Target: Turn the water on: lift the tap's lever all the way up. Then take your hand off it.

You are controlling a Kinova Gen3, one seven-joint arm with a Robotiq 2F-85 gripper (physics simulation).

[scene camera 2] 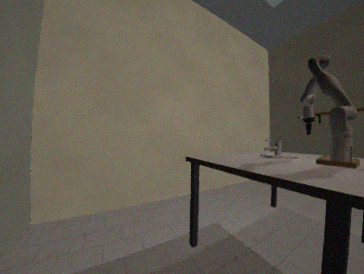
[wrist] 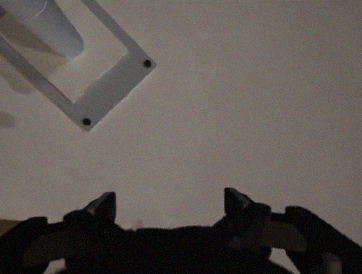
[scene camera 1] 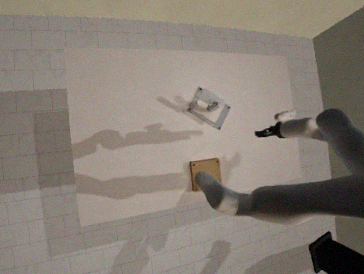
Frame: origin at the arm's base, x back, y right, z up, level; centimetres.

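Seen in the pictures: gripper, fingertip midpoint: (scene camera 2: 308,134) (wrist: 170,201) (scene camera 1: 263,131); arm's base, link origin: (scene camera 2: 340,160) (scene camera 1: 202,179).
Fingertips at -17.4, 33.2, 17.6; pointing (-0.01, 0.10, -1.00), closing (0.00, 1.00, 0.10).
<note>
Offsets run from my fingertips to a thing's top centre, as dx, dy, dz. "spot": to the spot under its first point. Level surfaces: height alone.
The grey tap {spot: -20.3, -17.1, -11.8} (scene camera 1: 212,106) (scene camera 2: 278,147) stands upright on a flat grey frame plate {-20.4, -14.7, -19.6} (scene camera 1: 224,118) (wrist: 111,89) with dark screws at its corners. In scene camera 2 its thin lever {spot: -26.3, -22.2, -5.8} (scene camera 2: 268,140) sticks out near the top, above the spout, and looks about level; its exact angle is too small to tell. In the wrist view a rounded blue-grey part of the tap {spot: -18.7, -13.1, -11.9} (wrist: 56,31) shows at the upper left; the rest is cut off. My gripper (scene camera 1: 257,133) (scene camera 2: 308,133) (wrist: 170,201) is open and empty, pointing down above the table, apart from the tap, between it and the arm's side.
The pale table top {dz -20.8} (scene camera 1: 120,75) bears the tap and the arm's wooden mounting block (scene camera 1: 212,167) (scene camera 2: 325,161). The table has a dark edge (scene camera 2: 240,171) and dark legs (scene camera 2: 194,210). Shadows of the arm fall across the table. A yellow wall (scene camera 2: 150,100) stands beyond.
</note>
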